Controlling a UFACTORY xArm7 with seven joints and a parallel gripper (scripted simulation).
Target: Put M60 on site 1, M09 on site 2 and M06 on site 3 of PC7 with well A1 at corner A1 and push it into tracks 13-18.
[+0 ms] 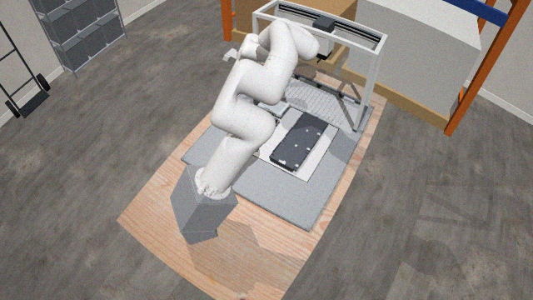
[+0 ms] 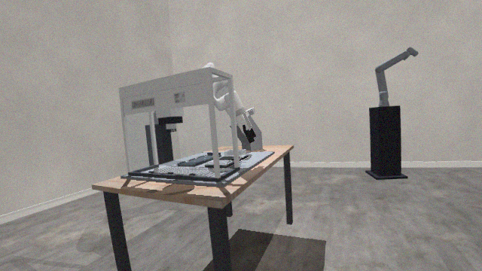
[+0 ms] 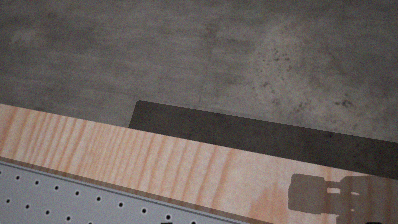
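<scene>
Right now my hand is 20 cm to the left of the clear plate, 13 cm above it and 4 cm short of it. From my hand the other things lie so: white apron: 29 cm to the right, 14 cm below, 11 cm behind; then 96-well plate M06: 18 cm behind, 15 cm to the right, 11 cm below; then deep-well block M09: 17 cm to the right, 13 cm below, 8 cm behind.
</scene>
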